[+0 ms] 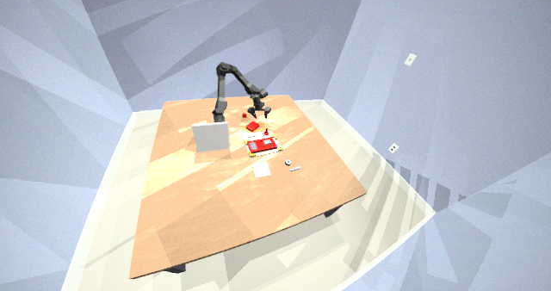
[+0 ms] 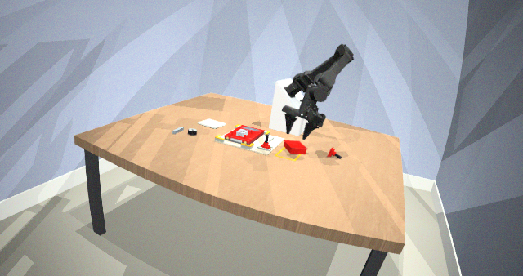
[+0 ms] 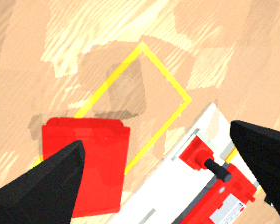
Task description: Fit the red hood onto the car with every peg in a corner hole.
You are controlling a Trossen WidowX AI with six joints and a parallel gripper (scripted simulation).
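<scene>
Right now my gripper tip is 70 mm past the red hood, 20 mm to the left of it and 60 mm above it. Round my gripper tip: engine block 10 mm ahead, 230 mm to the right, 50 mm below.
</scene>
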